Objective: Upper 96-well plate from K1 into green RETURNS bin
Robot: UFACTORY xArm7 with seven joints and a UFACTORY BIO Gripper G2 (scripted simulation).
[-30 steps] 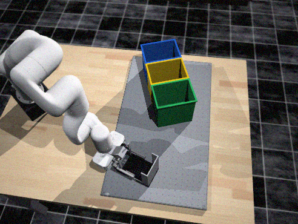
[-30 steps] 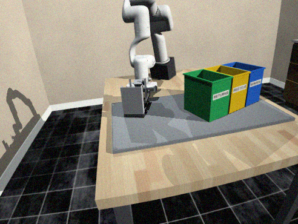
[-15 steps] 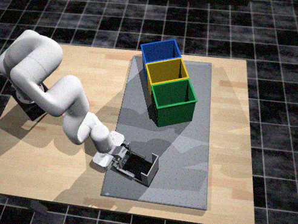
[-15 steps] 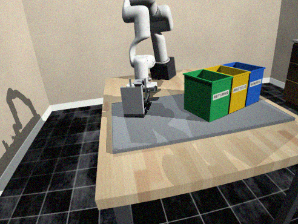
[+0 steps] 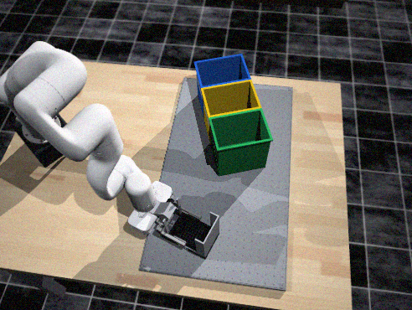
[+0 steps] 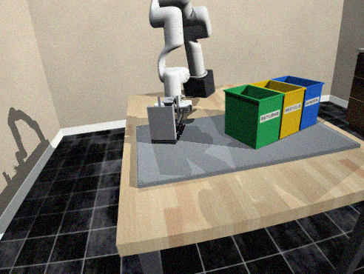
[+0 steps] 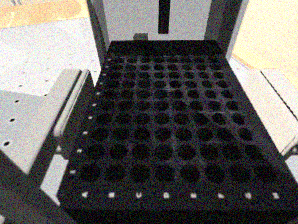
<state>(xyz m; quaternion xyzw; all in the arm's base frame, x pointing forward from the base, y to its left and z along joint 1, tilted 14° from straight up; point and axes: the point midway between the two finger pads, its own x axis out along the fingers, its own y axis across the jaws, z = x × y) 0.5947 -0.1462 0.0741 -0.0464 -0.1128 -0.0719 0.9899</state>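
Right now the green returns bin is 7 cm ahead of my hand, 32 cm to the left of it and 4 cm above it. Round my hand: yellow bin: 44 cm to the left, 4 cm above; then blue bin: 7 cm behind, 55 cm to the left, 4 cm above.
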